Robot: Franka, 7 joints.
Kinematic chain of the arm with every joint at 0, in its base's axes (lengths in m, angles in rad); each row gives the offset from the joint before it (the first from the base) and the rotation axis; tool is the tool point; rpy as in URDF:
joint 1: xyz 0 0 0.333 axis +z
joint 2: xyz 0 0 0 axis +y
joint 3: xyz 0 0 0.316 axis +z
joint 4: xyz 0.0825 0 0 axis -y
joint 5: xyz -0.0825 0 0.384 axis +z
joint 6: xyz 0 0 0 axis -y
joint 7: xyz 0.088 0 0 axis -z
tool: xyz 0 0 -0.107 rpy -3.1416 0 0
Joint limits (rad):
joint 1: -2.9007..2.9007
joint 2: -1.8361..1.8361
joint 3: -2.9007..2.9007
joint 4: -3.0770..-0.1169
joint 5: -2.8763..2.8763
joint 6: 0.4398..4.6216
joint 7: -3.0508..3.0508
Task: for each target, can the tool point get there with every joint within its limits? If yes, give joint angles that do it. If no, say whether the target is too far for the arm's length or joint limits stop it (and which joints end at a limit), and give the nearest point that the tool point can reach.
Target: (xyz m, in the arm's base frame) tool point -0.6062 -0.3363 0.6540
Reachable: yes | joints 1.4637 -0.7862 1.7558 -1.4094 -2.1143 2.0154 1.2725
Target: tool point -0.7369 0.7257 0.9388
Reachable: no: too far | nearest point -0.5274 0.5194 0.7666 | short by 0.341 m
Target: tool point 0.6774 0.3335 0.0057
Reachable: yes | joints 0.5422 1.4219 -0.0141 -0.9621 1.1394 2.9297 -1.8228
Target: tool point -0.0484 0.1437 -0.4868
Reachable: no: joint limits stop it (at a limit: joint 2) | nearest point -0.0571 0.1696 -0.3504 | short by 0.139 m
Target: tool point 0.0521 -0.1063 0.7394
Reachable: yes | joints -2.0859 -1.2157 0.2267 -2.0565 0.0315 1.0398 1.2076
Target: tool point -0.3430 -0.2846 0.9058
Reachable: yes | joints 1.5187 -0.6534 0.9687 -0.6222 0.7824 1.0499 -2.3098
